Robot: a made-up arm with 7 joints.
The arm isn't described. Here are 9 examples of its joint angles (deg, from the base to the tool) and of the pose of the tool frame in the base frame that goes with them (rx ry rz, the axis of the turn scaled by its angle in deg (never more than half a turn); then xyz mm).
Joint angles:
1: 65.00 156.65 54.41 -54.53 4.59 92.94 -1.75
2: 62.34 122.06 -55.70 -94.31 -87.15 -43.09 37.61
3: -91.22 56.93 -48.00 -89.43 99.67 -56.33 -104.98
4: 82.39 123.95 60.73 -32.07 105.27 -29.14 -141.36
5: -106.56 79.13 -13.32 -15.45 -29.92 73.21 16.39
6: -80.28 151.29 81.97 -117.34 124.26 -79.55 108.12
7: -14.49 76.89 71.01 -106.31 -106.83 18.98 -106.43
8: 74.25 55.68 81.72 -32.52 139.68 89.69 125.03
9: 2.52 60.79 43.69 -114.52 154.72 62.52 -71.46
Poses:
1: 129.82 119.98 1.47 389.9 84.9 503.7
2: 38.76 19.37 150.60 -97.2 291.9 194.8
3: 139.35 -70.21 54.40 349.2 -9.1 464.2
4: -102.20 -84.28 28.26 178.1 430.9 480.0
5: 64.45 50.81 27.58 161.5 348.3 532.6
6: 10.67 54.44 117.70 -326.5 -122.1 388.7
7: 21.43 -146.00 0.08 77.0 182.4 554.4
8: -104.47 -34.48 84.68 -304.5 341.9 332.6
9: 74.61 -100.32 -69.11 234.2 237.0 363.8
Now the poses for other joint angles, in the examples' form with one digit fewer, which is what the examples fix.
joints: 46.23 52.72 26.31 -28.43 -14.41 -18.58 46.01
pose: 74.7 59.3 -26.4 -246 405 181
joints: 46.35 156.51 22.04 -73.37 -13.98 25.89 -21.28
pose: -85.6 -45.5 34.4 370 76 463
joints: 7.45 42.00 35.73 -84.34 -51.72 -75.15 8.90
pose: -150.2 59.2 56.5 182 315 268
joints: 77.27 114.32 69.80 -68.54 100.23 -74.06 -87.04
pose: -164.7 -8.4 -43.1 233 386 440
